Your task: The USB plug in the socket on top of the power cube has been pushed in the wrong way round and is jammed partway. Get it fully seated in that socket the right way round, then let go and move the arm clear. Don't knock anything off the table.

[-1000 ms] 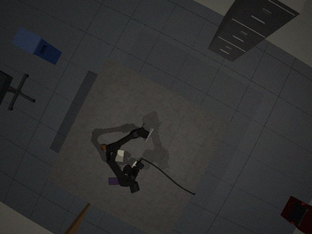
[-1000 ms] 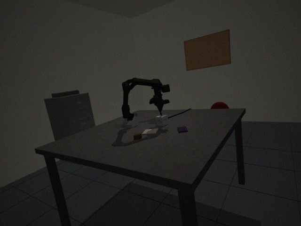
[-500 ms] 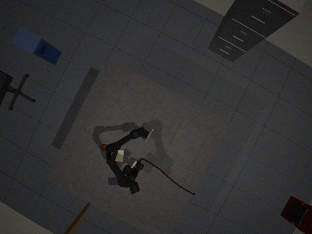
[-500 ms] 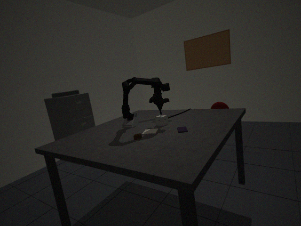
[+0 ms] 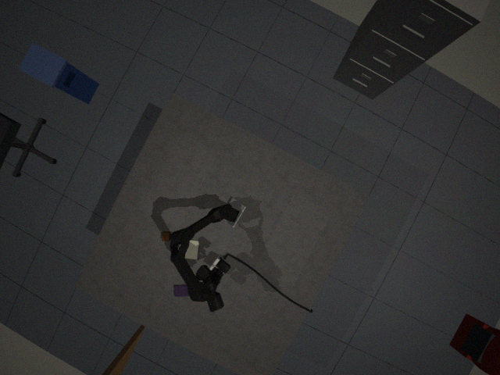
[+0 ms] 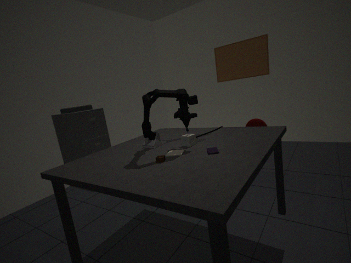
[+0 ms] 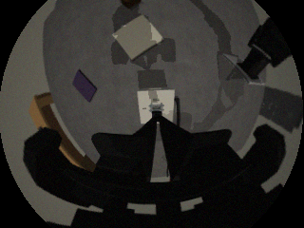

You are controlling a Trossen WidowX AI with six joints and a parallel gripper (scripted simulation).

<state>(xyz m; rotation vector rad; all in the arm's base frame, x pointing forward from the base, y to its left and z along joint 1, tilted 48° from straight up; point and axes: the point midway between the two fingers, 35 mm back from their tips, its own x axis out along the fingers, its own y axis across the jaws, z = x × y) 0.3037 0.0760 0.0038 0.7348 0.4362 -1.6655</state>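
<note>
The USB plug is 20 mm below my gripper tip. The rest, counted from my gripper tip: purple block 240 mm ahead, 130 mm below, 120 mm to the right; white pad 190 mm to the right, 130 mm below.
</note>
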